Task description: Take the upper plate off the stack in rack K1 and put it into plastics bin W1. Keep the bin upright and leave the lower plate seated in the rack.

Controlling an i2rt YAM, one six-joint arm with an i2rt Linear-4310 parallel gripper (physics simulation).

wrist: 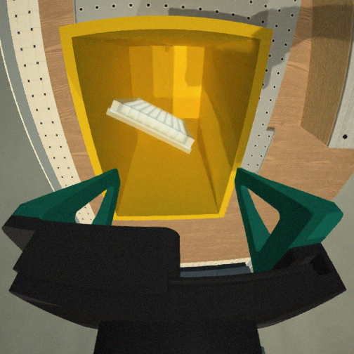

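Gripper [176, 174], visible. White well plate [141, 114], visible. Yellow plastics bin [209, 72], visible.
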